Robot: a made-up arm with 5 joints.
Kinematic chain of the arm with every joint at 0, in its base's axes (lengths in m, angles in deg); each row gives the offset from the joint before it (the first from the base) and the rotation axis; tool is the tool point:
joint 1: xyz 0 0 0.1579 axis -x
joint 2: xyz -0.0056 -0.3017 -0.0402 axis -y
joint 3: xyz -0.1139 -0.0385 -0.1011 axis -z
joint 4: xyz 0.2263 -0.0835 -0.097 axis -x
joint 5: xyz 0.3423 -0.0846 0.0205 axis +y
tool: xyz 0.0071 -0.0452 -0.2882
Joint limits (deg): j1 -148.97..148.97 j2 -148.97..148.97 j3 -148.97..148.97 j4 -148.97..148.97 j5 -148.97..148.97
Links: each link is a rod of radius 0.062 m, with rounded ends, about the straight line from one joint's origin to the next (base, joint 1, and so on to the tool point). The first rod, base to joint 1, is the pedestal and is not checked.
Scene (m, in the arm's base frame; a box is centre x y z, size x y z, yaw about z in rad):
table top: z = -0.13
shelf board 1: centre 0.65 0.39 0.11 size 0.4 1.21 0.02 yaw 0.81
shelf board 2: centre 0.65 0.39 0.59 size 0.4 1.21 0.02 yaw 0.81
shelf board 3: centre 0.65 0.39 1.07 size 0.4 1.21 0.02 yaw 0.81
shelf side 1: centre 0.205 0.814 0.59 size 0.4 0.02 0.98 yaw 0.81
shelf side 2: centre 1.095 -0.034 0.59 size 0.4 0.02 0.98 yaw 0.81
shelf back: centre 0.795 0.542 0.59 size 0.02 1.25 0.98 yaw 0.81
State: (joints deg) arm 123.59 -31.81 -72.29 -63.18 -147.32
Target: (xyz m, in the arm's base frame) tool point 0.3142 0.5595 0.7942
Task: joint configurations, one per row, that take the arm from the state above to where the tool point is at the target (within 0.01 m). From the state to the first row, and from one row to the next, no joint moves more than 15 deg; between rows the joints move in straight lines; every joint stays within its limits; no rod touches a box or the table.
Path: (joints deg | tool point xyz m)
1: 126.41 -30.70 -57.73 -71.81 -132.71 | 0.3666 -0.5278 0.3768
2: 129.23 -29.59 -43.16 -80.45 -118.11 | 0.4253 -0.5041 0.5349
3: 132.05 -28.47 -28.60 -89.08 -103.50 | 0.4684 -0.4342 0.6747
4: 134.87 -27.36 -14.04 -97.71 -88.90 | 0.4990 -0.3231 0.7866
5: 137.69 -26.25 0.53 -106.34 -74.29 | 0.5163 -0.1756 0.8654
6: 140.51 -25.14 15.09 -114.98 -59.68 | 0.5147 0.0012 0.9075
7: 143.33 -24.03 29.65 -123.61 -45.08 | 0.4848 0.1959 0.9099
8: 146.15 -22.91 44.22 -132.24 -30.47 | 0.4186 0.3900 0.8712
9: 148.97 -21.80 58.78 -140.88 -15.87 | 0.3142 0.5595 0.7942

